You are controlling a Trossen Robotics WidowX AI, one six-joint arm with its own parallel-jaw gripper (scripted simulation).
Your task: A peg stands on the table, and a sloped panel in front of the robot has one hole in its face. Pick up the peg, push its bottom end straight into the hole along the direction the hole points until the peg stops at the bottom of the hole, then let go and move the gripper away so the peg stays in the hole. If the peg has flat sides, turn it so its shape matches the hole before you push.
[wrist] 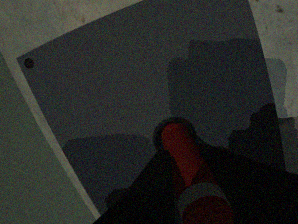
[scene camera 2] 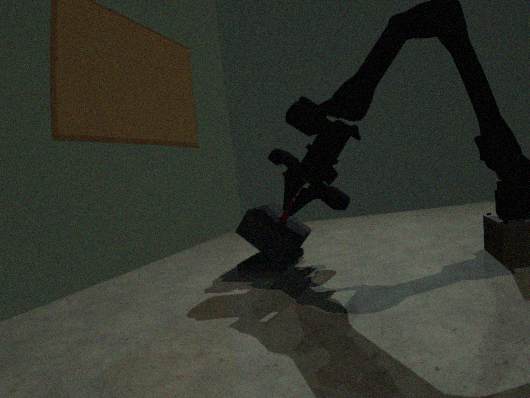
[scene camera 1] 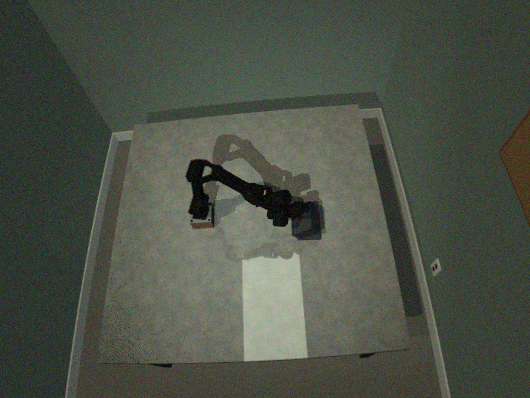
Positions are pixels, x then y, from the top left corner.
Scene:
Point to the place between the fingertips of the gripper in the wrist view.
183, 158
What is the gripper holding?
A red peg.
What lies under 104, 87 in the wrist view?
A dark sloped panel.

